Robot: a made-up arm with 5 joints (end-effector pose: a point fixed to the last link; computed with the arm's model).
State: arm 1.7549 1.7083 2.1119 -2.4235 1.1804
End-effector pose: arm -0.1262 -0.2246 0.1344 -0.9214 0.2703 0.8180
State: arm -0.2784 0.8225 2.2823 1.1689 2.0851
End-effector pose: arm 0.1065 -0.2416 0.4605 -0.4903 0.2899 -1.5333
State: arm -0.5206 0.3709 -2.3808 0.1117 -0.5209
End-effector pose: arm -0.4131 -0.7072 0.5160 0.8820 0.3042 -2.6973
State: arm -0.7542 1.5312 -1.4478 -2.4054 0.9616
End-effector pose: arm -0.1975 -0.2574 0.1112 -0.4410 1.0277 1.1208
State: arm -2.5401 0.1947 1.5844 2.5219 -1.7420
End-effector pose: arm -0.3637 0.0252 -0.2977 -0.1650 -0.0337 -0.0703
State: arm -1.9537 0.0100 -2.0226 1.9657 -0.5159
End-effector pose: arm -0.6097 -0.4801 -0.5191 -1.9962 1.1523 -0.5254
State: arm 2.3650 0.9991 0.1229 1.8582 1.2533
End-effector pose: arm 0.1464 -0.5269 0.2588 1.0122 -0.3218 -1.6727
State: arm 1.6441 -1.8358 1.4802 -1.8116 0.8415
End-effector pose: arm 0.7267 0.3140 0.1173 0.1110 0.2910 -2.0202
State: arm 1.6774 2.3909 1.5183 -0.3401 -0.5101
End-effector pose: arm 0.0635 -0.1477 0.3132 1.2456 -0.0779 -1.2464
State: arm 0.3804 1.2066 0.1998 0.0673 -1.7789
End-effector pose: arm 0.3993 -0.5295 0.0719 0.7314 1.2835 -1.5541
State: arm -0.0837 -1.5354 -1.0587 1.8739 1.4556
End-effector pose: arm -0.3175 0.1718 0.8066 -0.5866 -1.1610 1.4232
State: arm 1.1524 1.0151 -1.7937 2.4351 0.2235
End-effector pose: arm 0.1039 -0.5128 0.6142 0.3726 -1.3295 -2.1508
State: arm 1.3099 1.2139 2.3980 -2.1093 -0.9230
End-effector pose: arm 0.3024 -0.1632 0.4766 0.1771 -1.2203 -0.7460
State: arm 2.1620 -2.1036 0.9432 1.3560 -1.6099
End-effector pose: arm 0.0452 0.3056 -0.2817 -2.3463 1.4069 0.5079
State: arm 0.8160 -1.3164 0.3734 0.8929 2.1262
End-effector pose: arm 0.7697 -0.0458 0.8716 1.0575 1.0737 2.1423
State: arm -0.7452 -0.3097 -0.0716 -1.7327 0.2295
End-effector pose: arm -0.4239 -0.3964 0.5633 -1.9050 -0.1848 -0.6604
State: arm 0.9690 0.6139 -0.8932 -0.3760 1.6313
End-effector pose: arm 0.2093 -0.5913 0.6843 0.8266 1.0242 0.5288
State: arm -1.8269 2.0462 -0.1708 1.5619 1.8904
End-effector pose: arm 0.2050 0.1308 0.0208 -1.2320 0.9508 -0.7231
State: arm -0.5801 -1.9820 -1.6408 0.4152 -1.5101
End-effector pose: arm -0.6853 0.6404 0.7941 -0.7857 2.5217 1.4098
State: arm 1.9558 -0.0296 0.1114 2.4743 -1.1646
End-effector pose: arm 0.5022 -0.5550 -0.4171 -0.7387 -1.4788 1.9177
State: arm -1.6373 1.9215 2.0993 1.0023 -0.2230
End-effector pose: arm 0.0221 -0.4557 0.0643 0.5606 0.9402 -2.6361
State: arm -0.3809 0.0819 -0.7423 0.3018 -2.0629
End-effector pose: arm -0.1650 -0.8887 0.7550 0.8657 0.2801 -2.6209
